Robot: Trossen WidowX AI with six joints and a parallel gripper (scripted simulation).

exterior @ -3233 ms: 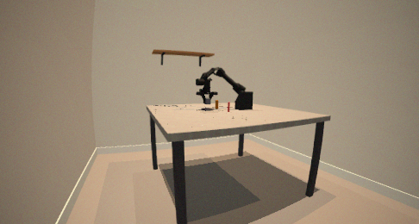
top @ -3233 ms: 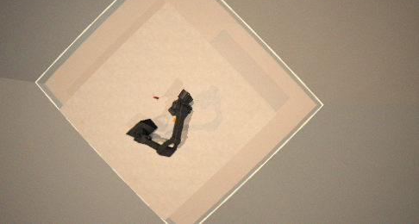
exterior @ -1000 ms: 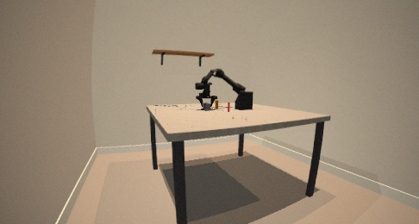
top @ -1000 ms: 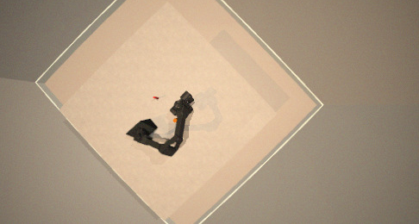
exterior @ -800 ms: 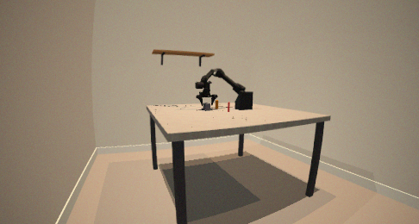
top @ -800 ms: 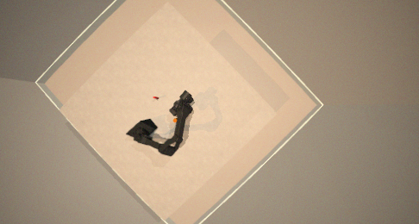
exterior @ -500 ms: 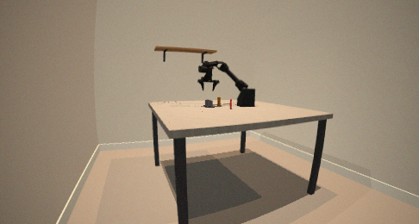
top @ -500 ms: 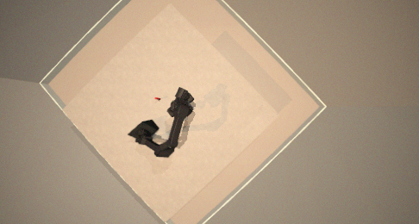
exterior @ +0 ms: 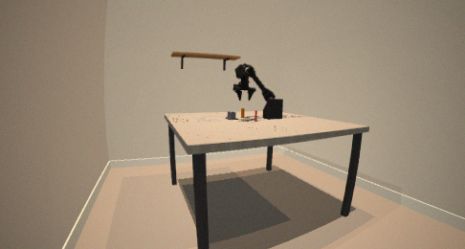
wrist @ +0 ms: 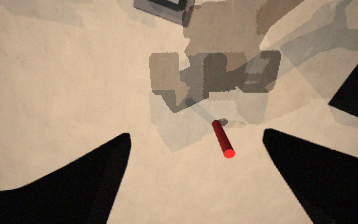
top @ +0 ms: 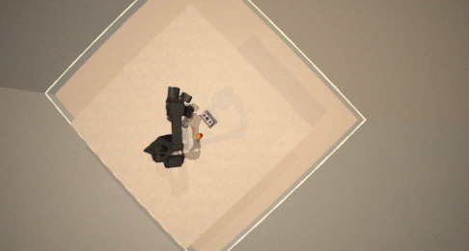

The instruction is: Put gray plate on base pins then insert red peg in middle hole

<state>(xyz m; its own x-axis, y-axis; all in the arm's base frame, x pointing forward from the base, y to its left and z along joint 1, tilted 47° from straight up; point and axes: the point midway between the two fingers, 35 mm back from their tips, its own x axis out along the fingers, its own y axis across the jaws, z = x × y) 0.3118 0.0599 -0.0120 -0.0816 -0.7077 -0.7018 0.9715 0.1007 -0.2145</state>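
Right now the red peg is 110 mm below my gripper tip, 70 mm behind it and 60 mm to the left of it. The rest, counted from my gripper tip: base 140 mm below, 130 mm to the right, 40 mm ahead; gray plate 130 mm to the right, 110 mm below, 50 mm ahead; small orange part 180 mm to the right, 110 mm below, 80 mm behind.
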